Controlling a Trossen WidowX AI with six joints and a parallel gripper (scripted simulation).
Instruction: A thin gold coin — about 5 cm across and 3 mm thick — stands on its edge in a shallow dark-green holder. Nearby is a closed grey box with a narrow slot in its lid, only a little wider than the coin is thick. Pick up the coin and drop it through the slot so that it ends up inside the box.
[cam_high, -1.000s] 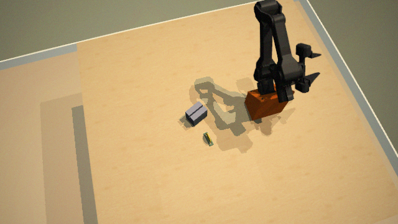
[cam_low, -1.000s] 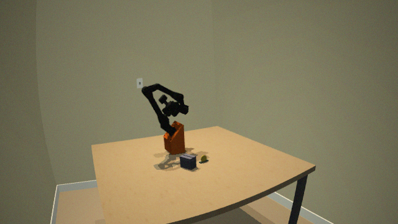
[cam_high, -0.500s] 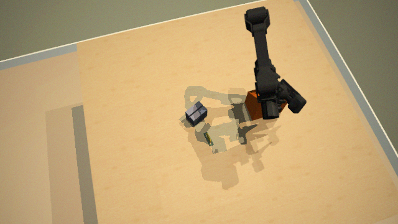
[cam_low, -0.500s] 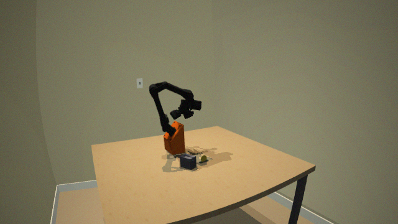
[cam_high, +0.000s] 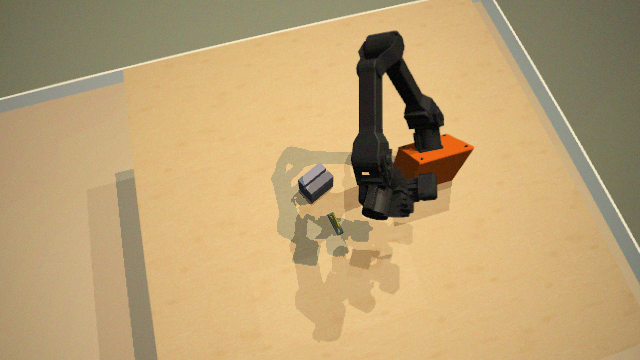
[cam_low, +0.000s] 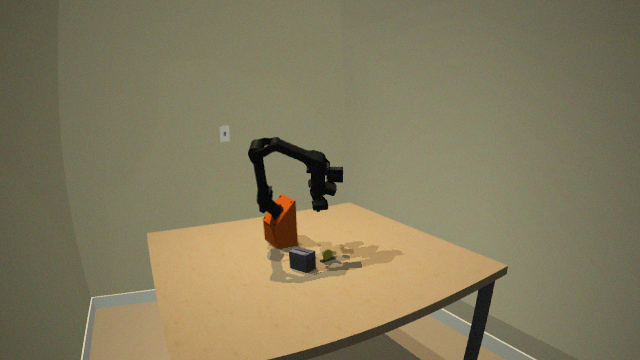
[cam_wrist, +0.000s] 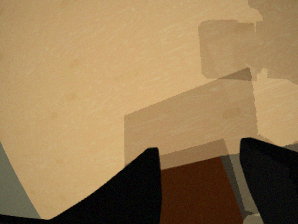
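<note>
My gripper tip is 180 mm short of the gold coin, 150 mm above it and 20 mm to the left of it.
</note>
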